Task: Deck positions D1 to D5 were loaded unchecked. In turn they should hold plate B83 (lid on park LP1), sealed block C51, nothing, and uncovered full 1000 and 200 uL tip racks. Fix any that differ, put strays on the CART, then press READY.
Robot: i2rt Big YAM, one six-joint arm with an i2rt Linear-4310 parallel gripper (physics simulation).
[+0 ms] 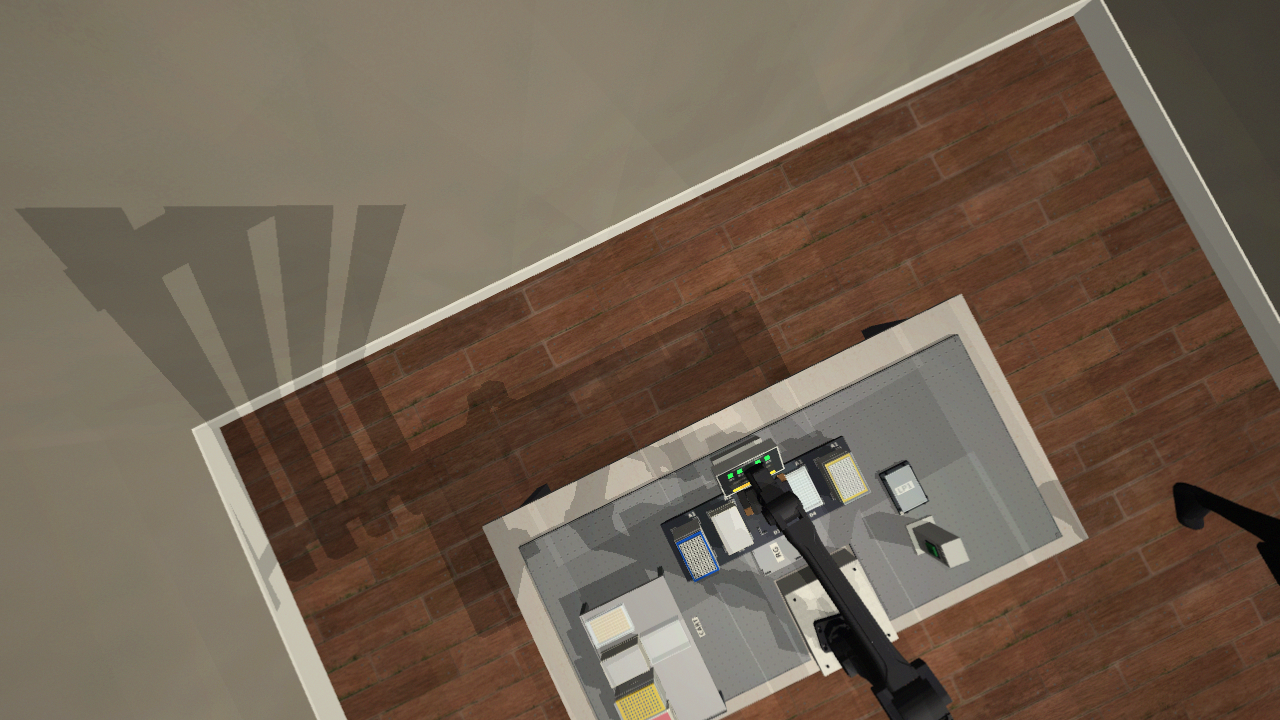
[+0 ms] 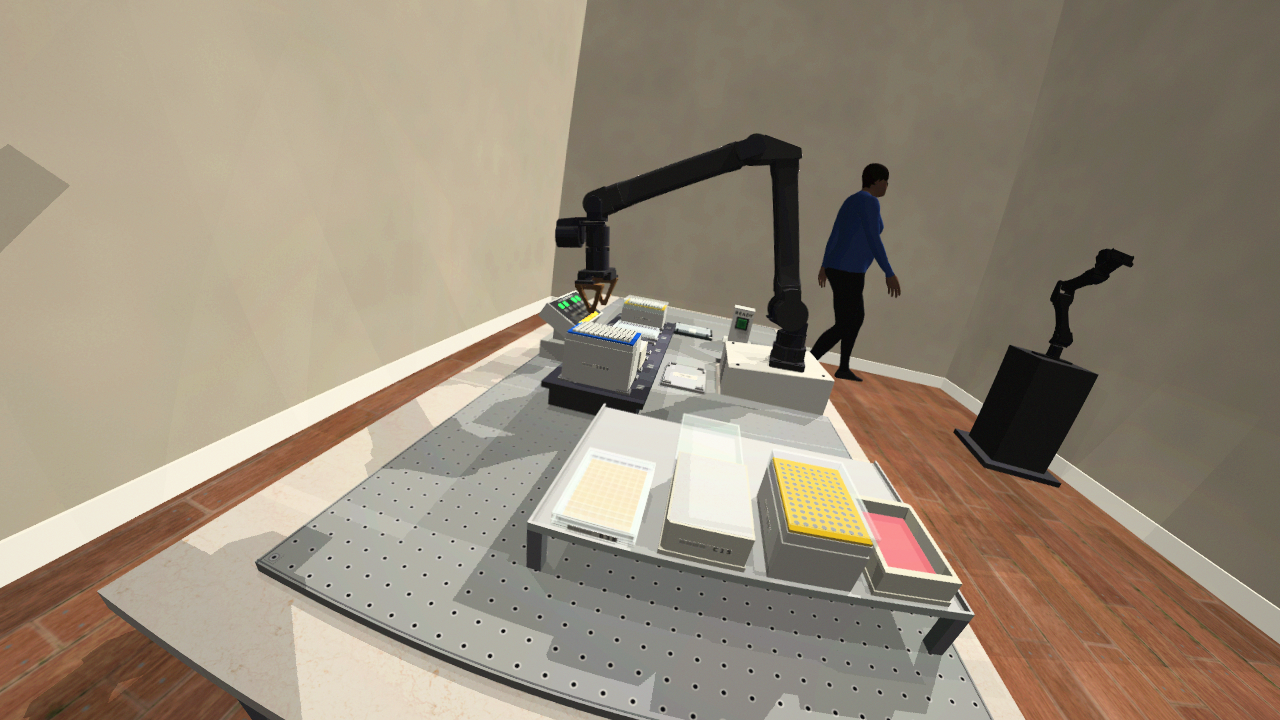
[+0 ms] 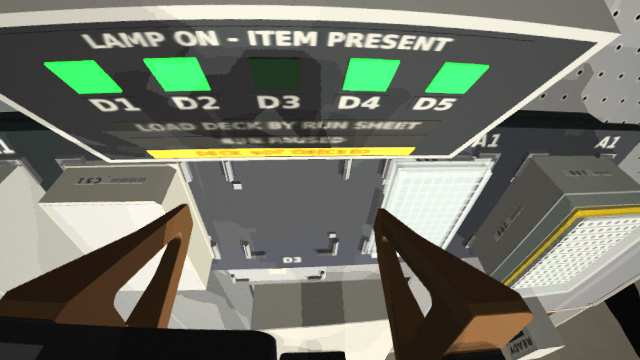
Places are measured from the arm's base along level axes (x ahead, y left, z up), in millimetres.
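Pixels of known places: gripper, fingertip midpoint: (image 2: 597, 309) (image 3: 284, 215); arm's base at its link origin: (image 1: 836, 630) (image 2: 786, 363).
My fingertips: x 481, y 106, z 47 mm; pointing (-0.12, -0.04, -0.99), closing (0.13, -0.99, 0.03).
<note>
For each thing: its top centre in the pictures, then the offset to it from my fingertips. "*": a spot on its surface instead.
- lamp panel at a spot on its surface: (image 3: 275, 50) * dx +83, dy +13, dz +10 mm
- blue-rimmed tip rack at its top centre: (image 2: 605, 330) (image 1: 697, 557) dx -126, dy +230, dz +23 mm
- White block C51 at its top centre: (image 3: 135, 255) (image 1: 732, 530) dx -105, dy +108, dz -33 mm
- pale plate at its top centre: (image 3: 425, 220) (image 2: 636, 327) (image 1: 802, 491) dx -64, dy -137, dz -61 mm
- yellow-rimmed tip rack at its top centre: (image 3: 576, 263) (image 2: 646, 300) (image 1: 848, 478) dx -43, dy -259, dz -4 mm
- LP1 at its top centre: (image 2: 692, 328) (image 1: 906, 488) dx -166, dy -470, dz -108 mm
- READY box at its top centre: (image 3: 538, 354) (image 2: 745, 308) (image 1: 955, 552) dx -329, dy -488, dz +4 mm
- orange-tinted plate at its top centre: (image 2: 609, 485) (image 1: 609, 627) dx -286, dy +547, dz -50 mm
- white block at its top centre: (image 2: 712, 489) (image 1: 624, 666) dx -392, dy +530, dz -24 mm
- yellow rack at its top centre: (image 2: 820, 488) (image 1: 640, 708) dx -499, dy +512, dz +4 mm
- pink-filled trough at its top centre: (image 2: 900, 533) dx -606, dy +494, dz -35 mm
- clear flat piece at its top centre: (image 2: 710, 440) (image 1: 665, 642) dx -370, dy +396, dz -41 mm
- RG pad at its top centre: (image 3: 276, 266) (image 2: 685, 373) (image 1: 777, 553) dx -248, dy -18, dz -112 mm
My gripper (image 1: 765, 494) (image 2: 597, 305) (image 3: 284, 215) is open and empty above D3, near the lamp panel (image 3: 275, 50). D3 (image 3: 295, 225) is bare; its lamp is dark, the other four are lit. A blue-rimmed tip rack (image 1: 697, 553) (image 2: 601, 360) stands at D1. White block C51 (image 1: 733, 528) (image 3: 110, 225) sits at D2. A pale plate (image 1: 805, 490) (image 3: 430, 200) lies at D4; its label is unreadable. A yellow-rimmed tip rack (image 1: 844, 477) (image 3: 580, 255) stands at D5, seemingly under a clear cover. LP1 (image 1: 902, 501) and the READY box (image 1: 950, 550) (image 2: 742, 324) are right of the deck.
The CART (image 1: 696, 691) (image 2: 622, 431) holds an orange-tinted plate (image 2: 604, 492), a white block (image 2: 711, 497), a yellow rack (image 2: 821, 501), a pink-filled trough (image 2: 902, 540) and a clear flat piece (image 1: 666, 641). The RG pad (image 1: 777, 552) (image 2: 687, 376) lies between deck and arm base.
</note>
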